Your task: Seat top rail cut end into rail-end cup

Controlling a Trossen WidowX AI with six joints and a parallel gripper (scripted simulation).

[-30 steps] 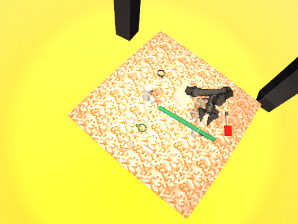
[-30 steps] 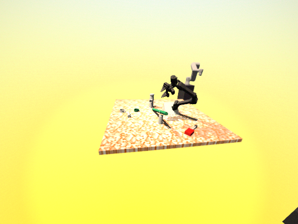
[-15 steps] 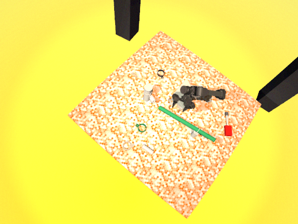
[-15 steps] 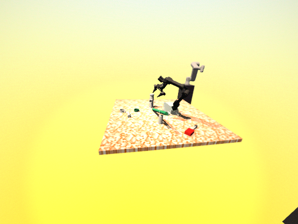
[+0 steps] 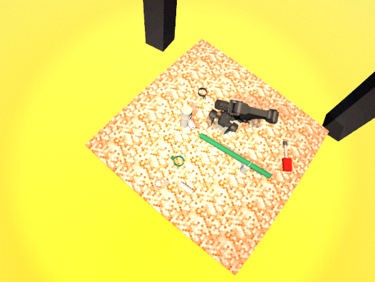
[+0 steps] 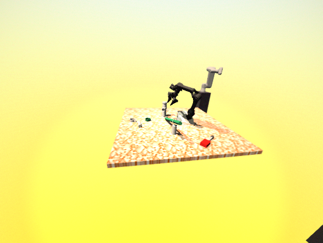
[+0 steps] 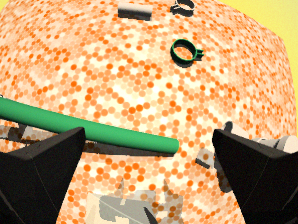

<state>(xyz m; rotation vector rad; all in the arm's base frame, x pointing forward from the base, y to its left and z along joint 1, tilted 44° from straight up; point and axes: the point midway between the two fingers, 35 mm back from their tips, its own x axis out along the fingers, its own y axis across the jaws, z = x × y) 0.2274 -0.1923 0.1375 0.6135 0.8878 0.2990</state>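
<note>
My gripper tip is now 17 cm to the left of the rail-end cup, 11 cm above it and 1 cm past it. Round my gripper tip: short line post: 28 cm to the left, 13 cm below, 4 cm ahead; short white tube: 35 cm ahead, 22 cm below, 1 cm to the left; red-handled tool: 50 cm to the left, 23 cm behind, 22 cm below.
</note>
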